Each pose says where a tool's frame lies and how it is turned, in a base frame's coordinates. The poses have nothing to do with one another.
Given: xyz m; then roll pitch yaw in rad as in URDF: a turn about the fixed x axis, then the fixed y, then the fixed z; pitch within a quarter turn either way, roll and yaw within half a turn.
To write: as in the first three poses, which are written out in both.
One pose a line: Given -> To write
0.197 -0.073 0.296 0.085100 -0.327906 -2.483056 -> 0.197 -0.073 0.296; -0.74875 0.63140 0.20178; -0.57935 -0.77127 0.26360; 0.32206 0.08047 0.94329
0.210 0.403 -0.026 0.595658 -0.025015 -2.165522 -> 0.210 0.403 -0.026; -0.56011 0.69351 -0.45312; -0.82804 -0.45217 0.33150; 0.02501 0.56088 0.82752
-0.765 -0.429 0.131 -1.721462 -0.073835 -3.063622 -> -0.765 -0.429 0.131; -0.99425 -0.08440 0.06597; -0.07768 0.14396 -0.98653; 0.07377 -0.98598 -0.14969
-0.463 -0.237 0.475 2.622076 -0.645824 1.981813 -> -0.463 -0.237 0.475; -0.31908 0.91515 0.24637; 0.73209 0.07291 0.67729; 0.60186 0.39648 -0.69324
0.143 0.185 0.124 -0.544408 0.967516 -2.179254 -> 0.143 0.185 0.124; -0.32430 0.94569 0.02231; -0.46553 -0.13902 -0.87405; -0.82348 -0.29384 0.48533
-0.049 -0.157 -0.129 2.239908 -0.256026 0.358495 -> -0.049 -0.157 -0.129; 0.90590 0.03163 0.42230; 0.33943 -0.65055 -0.67939; 0.25324 0.75881 -0.60007
